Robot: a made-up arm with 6 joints. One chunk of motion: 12 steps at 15 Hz.
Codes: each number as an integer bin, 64 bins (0 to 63) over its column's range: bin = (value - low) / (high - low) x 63, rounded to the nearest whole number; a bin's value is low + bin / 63 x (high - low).
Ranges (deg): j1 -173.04..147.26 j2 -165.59..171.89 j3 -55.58..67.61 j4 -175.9..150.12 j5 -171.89..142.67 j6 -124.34..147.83
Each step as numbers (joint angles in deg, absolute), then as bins.
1 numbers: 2.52 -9.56 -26.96 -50.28 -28.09 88.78
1 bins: 35 29 15 24 29 49
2 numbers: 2.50 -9.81 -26.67 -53.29 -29.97 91.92
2 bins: 35 29 15 24 28 50
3 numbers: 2.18 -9.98 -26.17 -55.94 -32.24 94.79
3 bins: 34 29 15 23 28 51
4 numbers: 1.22 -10.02 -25.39 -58.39 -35.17 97.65
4 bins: 34 29 15 23 27 51
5 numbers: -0.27 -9.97 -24.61 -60.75 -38.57 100.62
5 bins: 34 29 16 22 27 52
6 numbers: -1.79 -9.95 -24.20 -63.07 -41.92 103.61
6 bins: 34 29 16 22 26 53
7 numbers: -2.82 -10.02 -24.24 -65.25 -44.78 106.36
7 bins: 33 29 16 21 25 53
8 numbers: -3.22 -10.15 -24.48 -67.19 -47.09 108.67
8 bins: 33 29 16 21 25 54
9 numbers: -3.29 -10.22 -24.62 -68.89 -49.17 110.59
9 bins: 33 29 16 21 25 54
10 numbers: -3.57 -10.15 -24.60 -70.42 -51.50 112.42
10 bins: 33 29 16 20 24 55
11 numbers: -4.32 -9.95 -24.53 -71.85 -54.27 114.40
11 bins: 33 29 16 20 24 55
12 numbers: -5.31 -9.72 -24.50 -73.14 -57.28 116.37
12 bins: 33 29 16 20 23 56
